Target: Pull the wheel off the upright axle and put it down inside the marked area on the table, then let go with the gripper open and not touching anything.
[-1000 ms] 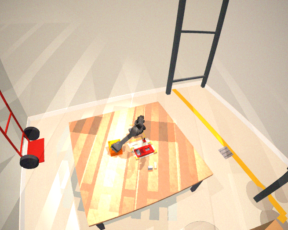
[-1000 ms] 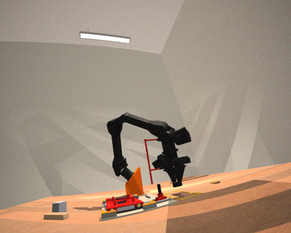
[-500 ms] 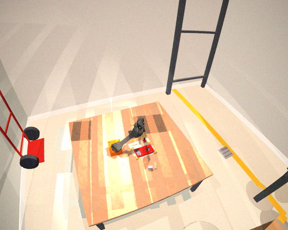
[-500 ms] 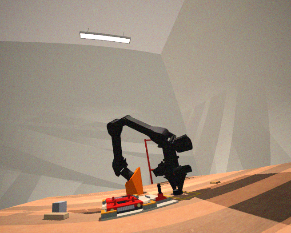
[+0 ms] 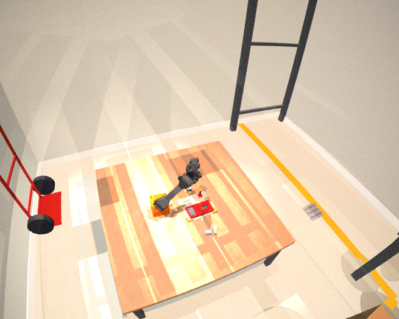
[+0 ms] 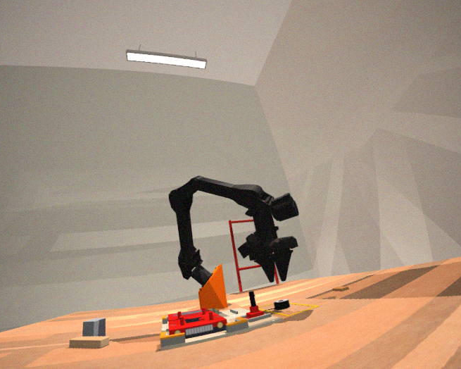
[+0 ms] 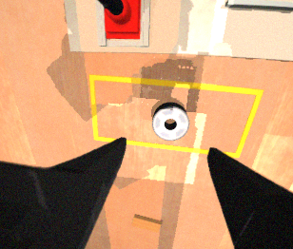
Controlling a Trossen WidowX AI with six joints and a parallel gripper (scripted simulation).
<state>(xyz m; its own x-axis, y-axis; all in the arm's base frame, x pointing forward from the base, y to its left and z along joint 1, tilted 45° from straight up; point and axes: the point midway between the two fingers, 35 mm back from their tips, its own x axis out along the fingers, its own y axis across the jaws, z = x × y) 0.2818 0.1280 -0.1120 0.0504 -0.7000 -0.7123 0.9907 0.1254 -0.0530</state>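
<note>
Now: the wheel 60 mm below my gripper tip. From my gripper tip the other things lie so: wooden chip: 200 mm to the left, 60 mm below, 10 mm behind; then upright axle: 90 mm to the right, 60 mm ahead, 30 mm below.
</note>
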